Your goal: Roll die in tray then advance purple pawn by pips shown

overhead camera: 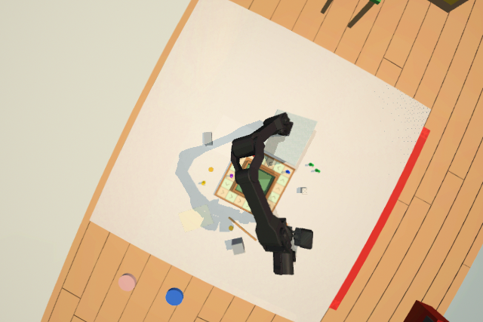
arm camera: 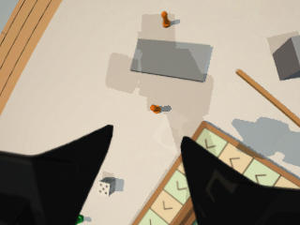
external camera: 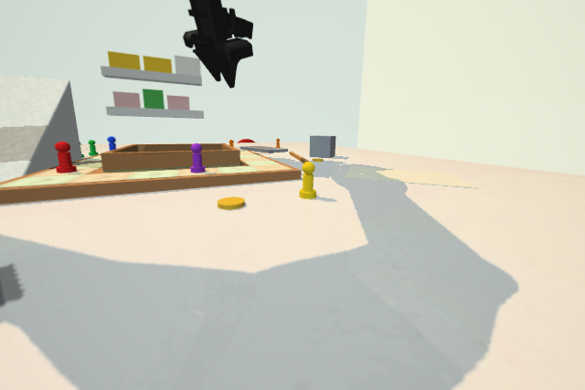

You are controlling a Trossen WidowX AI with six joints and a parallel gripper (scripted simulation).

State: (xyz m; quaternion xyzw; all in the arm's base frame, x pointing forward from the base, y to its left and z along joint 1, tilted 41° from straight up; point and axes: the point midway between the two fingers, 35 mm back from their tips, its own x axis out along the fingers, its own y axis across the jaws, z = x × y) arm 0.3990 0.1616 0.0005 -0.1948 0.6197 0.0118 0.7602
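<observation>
Now: gripper tip 16 cm past the white die, 15 cm above it and 7 cm to the right of it. Round my gripper tip: stick 16 cm below, 14 cm to the right, 12 cm ahead; then green tray 17 cm to the right, 16 cm below, 12 cm behind; then grey slab 16 cm below, 13 cm ahead, 7 cm to the left.
</observation>
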